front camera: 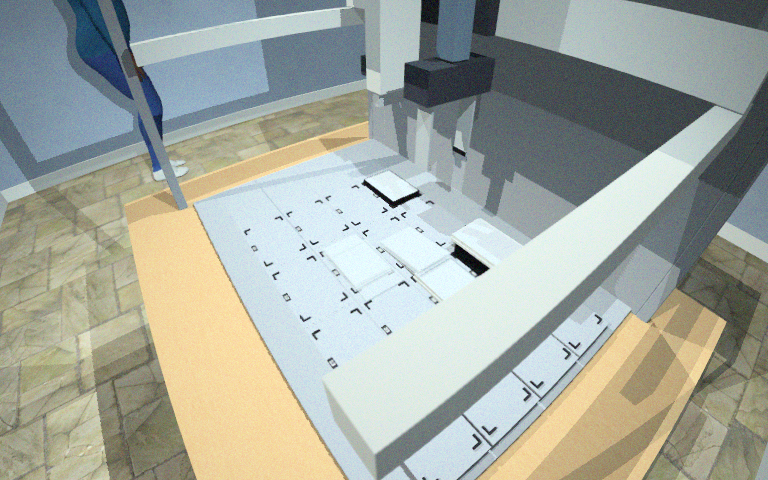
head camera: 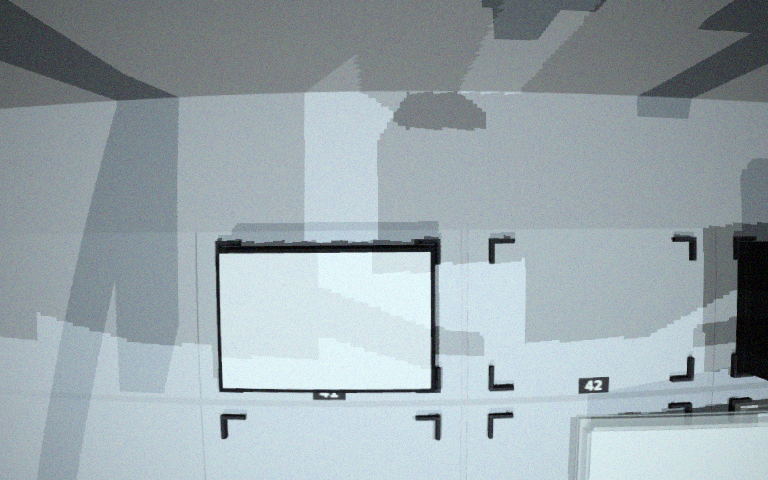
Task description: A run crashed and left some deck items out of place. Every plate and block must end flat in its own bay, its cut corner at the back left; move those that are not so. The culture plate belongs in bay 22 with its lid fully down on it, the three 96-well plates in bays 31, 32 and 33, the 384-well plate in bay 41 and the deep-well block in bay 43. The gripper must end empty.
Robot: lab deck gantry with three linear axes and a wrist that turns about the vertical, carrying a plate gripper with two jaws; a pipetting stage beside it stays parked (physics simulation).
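Frame: origin at the robot's base, x back, y up, z left, level; metres.
Where they show: gripper, between the fingertips: (front camera: 441,159); robot's base, origin of its link: (front camera: 245,232).
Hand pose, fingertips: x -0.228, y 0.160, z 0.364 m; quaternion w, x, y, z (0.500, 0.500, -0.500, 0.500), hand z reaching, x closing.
Things, the pixels of their top centre, and the offset from my fingertips. "spot": a spot on its surface instead.
- black-sided 384-well plate, centre of its top: (head camera: 324,321) (front camera: 390,184) dx +0.164, dy -0.146, dz +0.000 m
- Bay 42's label, a spot on its surface: (head camera: 593,384) spot: dx +0.000, dy -0.160, dz -0.046 m
My gripper (front camera: 441,160) hangs high near the back of the deck, its jaws apart with nothing between them; it does not show in the head view. The black-sided 384-well plate (front camera: 391,186) (head camera: 325,319) lies flat within bay 41's marks. The dark-sided deep-well block (front camera: 485,242) (head camera: 754,305) stands in bay 43, partly hidden by a beam. A pale plate (front camera: 414,250) (head camera: 679,452) lies right of bay 32's left marks, across towards bay 33. Another pale plate (front camera: 447,277) adjoins it, partly hidden. A pale plate (front camera: 357,260), seemingly the lidded culture plate, lies around bay 22. Cut corners and lid fit are unclear.
Bay 42's label (head camera: 593,384) and corner marks are uncovered, between bays 41 and 43. No plate shows in bay 31. A thick pale beam (front camera: 509,305) crosses the front view. A post (front camera: 394,45) stands behind left. A person (front camera: 148,107) stands beyond the table.
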